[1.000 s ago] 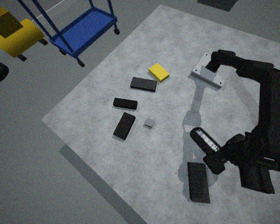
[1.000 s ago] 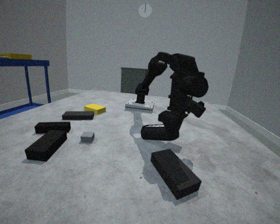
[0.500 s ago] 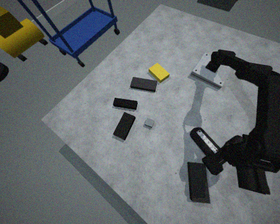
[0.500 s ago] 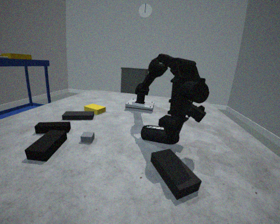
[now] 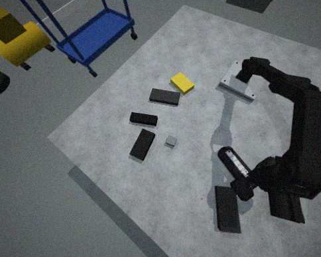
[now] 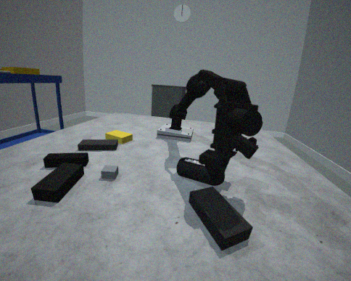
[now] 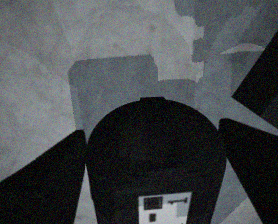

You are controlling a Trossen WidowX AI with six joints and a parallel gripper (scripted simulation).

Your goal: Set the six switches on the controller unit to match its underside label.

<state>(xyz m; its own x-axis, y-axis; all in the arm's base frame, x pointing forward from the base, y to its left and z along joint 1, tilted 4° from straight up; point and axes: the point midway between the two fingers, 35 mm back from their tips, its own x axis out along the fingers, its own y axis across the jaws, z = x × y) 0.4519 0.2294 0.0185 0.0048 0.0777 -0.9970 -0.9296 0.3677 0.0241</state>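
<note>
The dark block is 130 mm ahead of my gripper tip, 10 mm to the right of it and 10 mm below it. The rest, counted from my gripper tip: yellow block: 480 mm to the right, 240 mm behind, 10 mm below; grey cube: 330 mm to the right, 50 mm ahead, 20 mm below.
</note>
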